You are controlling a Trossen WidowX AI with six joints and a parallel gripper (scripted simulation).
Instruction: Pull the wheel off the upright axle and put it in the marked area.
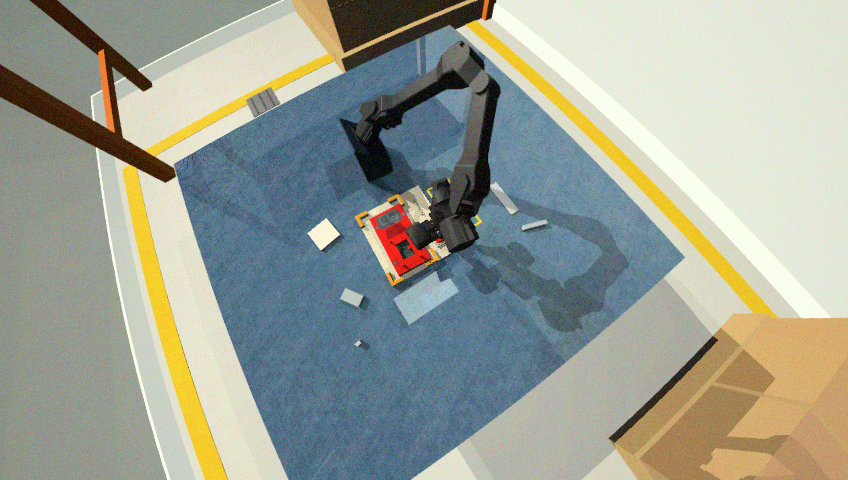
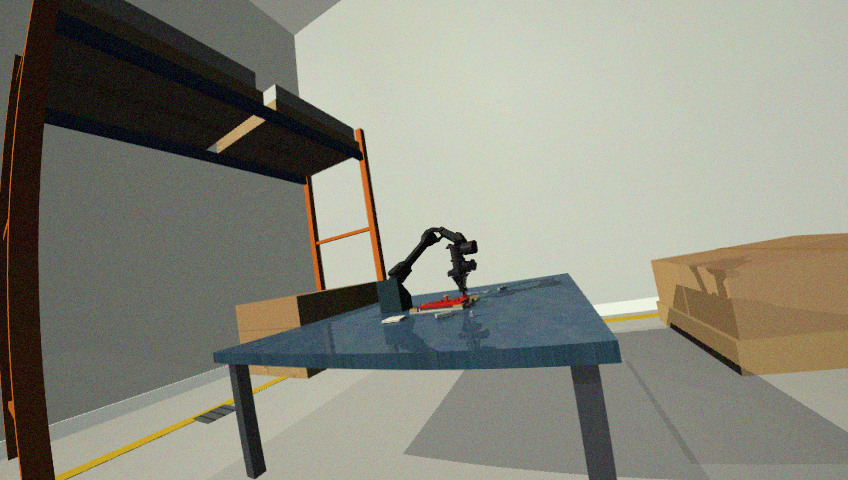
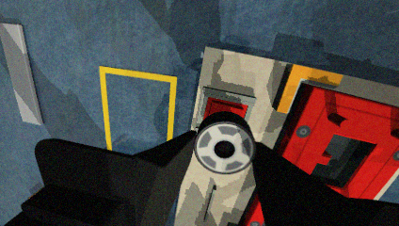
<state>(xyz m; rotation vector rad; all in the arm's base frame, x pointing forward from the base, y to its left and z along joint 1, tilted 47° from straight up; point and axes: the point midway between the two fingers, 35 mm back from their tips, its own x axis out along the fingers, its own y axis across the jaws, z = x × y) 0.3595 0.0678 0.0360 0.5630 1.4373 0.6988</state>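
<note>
My gripper tip is now 20 mm above the dark upright axle. From my gripper tip the other things lie so: small cube 170 mm ahead, 340 mm to the right, 50 mm below; white tile 180 mm behind, 320 mm to the right, 50 mm below; wheel right at my gripper tip.
</note>
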